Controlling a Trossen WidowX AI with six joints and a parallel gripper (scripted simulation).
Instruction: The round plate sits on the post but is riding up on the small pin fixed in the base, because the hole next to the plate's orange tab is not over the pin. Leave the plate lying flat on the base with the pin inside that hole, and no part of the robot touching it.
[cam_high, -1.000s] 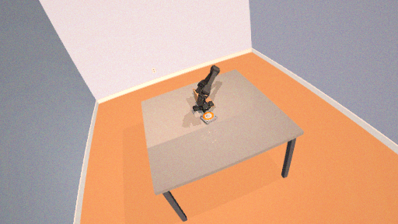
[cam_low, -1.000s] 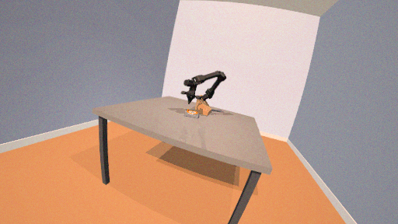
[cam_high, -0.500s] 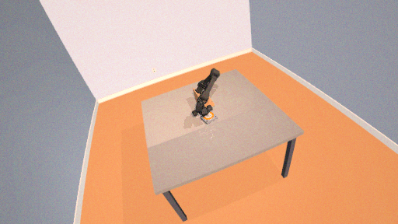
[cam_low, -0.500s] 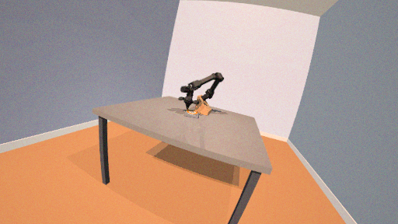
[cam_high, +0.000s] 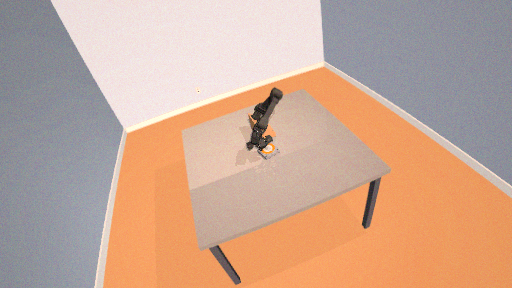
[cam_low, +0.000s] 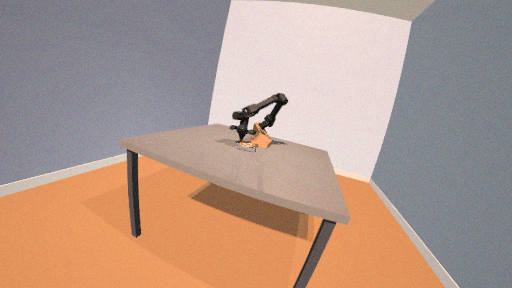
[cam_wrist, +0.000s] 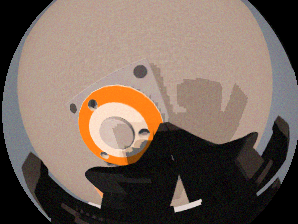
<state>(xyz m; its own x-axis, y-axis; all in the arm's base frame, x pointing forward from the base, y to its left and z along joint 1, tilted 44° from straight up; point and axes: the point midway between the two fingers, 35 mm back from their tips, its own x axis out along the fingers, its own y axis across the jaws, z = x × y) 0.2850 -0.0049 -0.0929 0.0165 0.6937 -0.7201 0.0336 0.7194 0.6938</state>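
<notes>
The grey base is 10 mm behind my gripper tip, 50 mm to the left of it and 20 mm below it.
</notes>
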